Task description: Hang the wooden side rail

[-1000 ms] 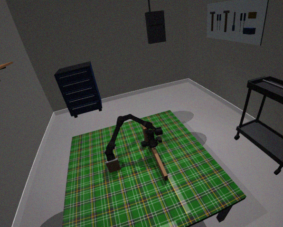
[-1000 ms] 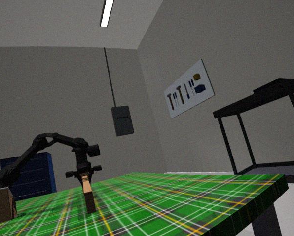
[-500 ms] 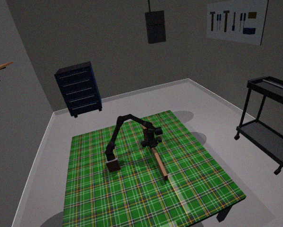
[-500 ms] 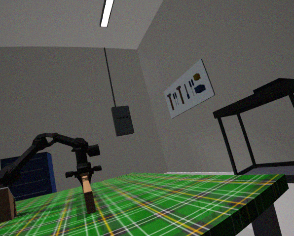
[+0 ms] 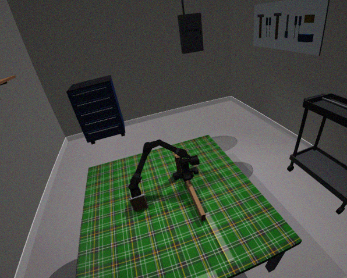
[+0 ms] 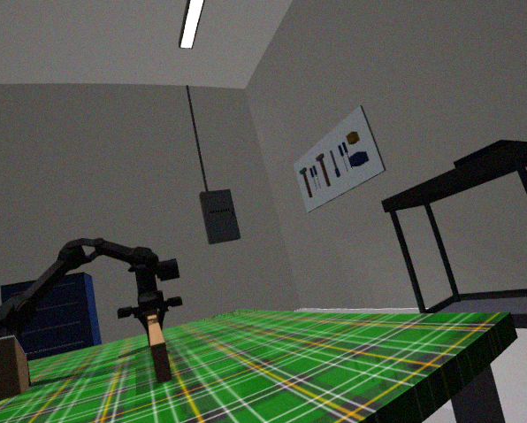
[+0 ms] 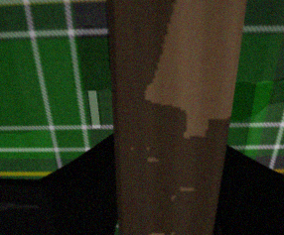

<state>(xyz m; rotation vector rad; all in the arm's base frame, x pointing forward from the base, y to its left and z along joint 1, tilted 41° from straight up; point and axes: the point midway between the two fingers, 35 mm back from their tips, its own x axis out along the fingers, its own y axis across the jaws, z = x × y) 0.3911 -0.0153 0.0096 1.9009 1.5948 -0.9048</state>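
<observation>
Right now my gripper tip is 3 cm short of the headboard post, 16 cm to the right of it and 4 cm below it.
</observation>
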